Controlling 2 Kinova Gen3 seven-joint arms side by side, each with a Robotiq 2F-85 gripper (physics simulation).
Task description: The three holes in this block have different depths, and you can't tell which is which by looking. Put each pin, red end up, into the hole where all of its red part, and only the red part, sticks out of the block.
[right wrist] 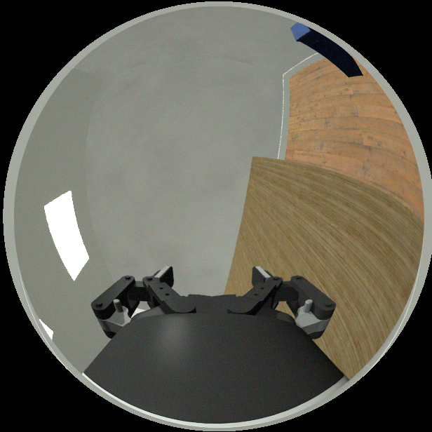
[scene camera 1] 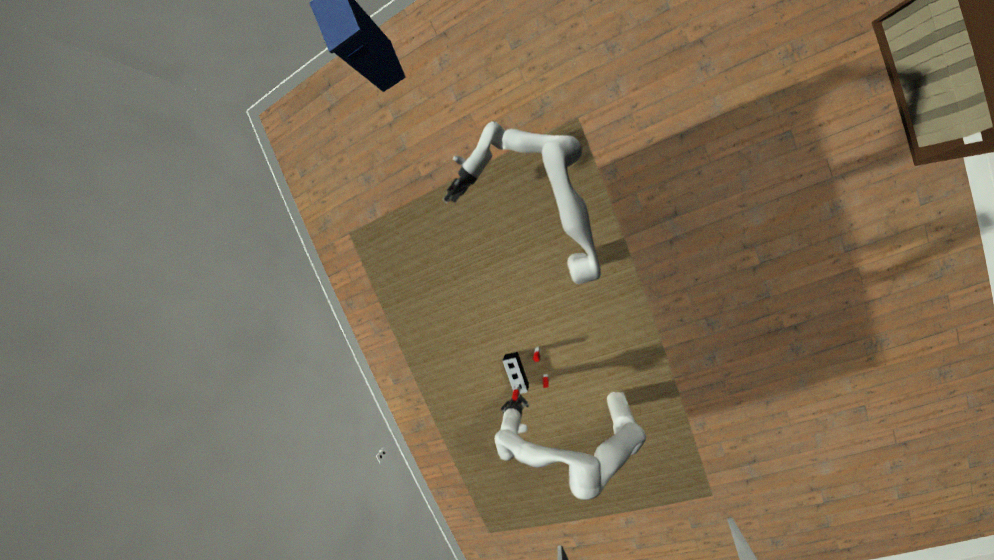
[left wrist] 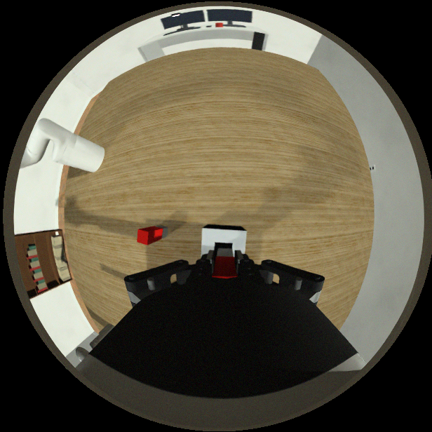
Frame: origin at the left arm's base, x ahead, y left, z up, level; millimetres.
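Seen in the pictures: left gripper, fingertip midpoint: [scene camera 1: 517, 395]; right gripper, fingertip midpoint: [scene camera 1: 448, 201]; left arm's base at its link origin: [scene camera 1: 616, 399].
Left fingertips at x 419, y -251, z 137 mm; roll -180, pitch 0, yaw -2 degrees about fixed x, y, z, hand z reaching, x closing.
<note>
Pixels of each thing's top centre, then the offset from my left fingertips to it. Level surfaces: height alone.
- white-topped block at its top centre: [scene camera 1: 515, 376] 9 mm back, 68 mm right, 62 mm down
- second pin at its top centre: [scene camera 1: 536, 359] 155 mm back, 136 mm right, 17 mm down
- third pin at its top centre: [scene camera 1: 545, 385] 137 mm back, 17 mm left, 47 mm down
- wooden table top at its surface level: 137 mm down
The white-topped block [scene camera 1: 513, 370] [left wrist: 224, 235] stands on the table; two square holes show in the scene view, and its near end is partly hidden by the left gripper. My left gripper [scene camera 1: 515, 399] [left wrist: 224, 257] is shut on a pin [scene camera 1: 515, 394] [left wrist: 224, 268], red end up, at the block's lower end in the scene view. The pin's grey part points at a dark hole; how deep it sits is unclear. A second pin [scene camera 1: 536, 355] and a third pin [scene camera 1: 546, 381] are right of the block. One loose pin [left wrist: 149, 235] shows in the left wrist view. My right gripper [scene camera 1: 449, 198] [right wrist: 212, 276] is open and empty, far from the block.
The wooden table top [scene camera 1: 473, 278] [left wrist: 215, 125] [right wrist: 310, 215] carries both arms. A dark blue box-like object [scene camera 1: 365, 52] [right wrist: 327, 47] stands beyond the table's upper edge in the scene view. The right arm's base [scene camera 1: 582, 268] and left arm's base [scene camera 1: 617, 403] are right of the block.
</note>
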